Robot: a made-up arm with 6 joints.
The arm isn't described. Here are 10 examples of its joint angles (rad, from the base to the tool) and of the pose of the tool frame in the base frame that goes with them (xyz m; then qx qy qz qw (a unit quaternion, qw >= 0)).
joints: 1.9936 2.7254 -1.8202 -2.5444 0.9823 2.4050
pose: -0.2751 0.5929 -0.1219 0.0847 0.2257 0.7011 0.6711
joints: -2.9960 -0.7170 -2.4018 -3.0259 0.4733 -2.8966
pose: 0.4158 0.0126 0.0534 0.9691 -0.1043 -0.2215 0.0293
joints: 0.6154 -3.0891 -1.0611 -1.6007 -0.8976 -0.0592
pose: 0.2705 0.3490 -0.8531 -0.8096 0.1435 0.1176 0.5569
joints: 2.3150 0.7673 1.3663 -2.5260 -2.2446 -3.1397
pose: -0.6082 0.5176 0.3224 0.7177 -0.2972 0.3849 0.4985
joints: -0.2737 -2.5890 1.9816 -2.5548 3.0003 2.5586
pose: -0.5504 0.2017 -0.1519 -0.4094 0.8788 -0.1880 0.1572
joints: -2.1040 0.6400 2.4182 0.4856 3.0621 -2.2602
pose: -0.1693 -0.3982 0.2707 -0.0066 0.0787 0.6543 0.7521
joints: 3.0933 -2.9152 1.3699 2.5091 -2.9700 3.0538
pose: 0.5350 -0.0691 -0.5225 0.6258 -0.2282 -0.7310 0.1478
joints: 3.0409 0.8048 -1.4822 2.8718 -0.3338 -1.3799
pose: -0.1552 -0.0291 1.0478 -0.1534 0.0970 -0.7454 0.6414
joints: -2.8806 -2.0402 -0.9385 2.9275 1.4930 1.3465
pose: 0.5881 0.0809 -0.6912 -0.3422 -0.7073 0.4964 0.3692
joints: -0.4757 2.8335 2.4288 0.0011 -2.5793 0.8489
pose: -0.1207 0.1217 -0.3662 0.5985 0.7682 0.0418 0.2234
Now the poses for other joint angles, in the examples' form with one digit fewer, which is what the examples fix.
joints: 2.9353 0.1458 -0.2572 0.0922 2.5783 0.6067
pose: -0.115 -0.035 1.185 0.884 -0.331 -0.322 0.076
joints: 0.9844 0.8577 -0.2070 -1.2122 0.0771 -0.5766
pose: 0.440 0.745 1.014 -0.320 0.094 -0.380 0.863
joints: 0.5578 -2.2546 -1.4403 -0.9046 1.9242 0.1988
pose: -0.275 -0.194 -0.725 0.264 -0.660 0.594 0.377
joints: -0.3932 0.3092 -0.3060 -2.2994 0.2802 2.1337
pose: 0.188 -0.042 1.332 0.093 -0.103 -0.273 0.952
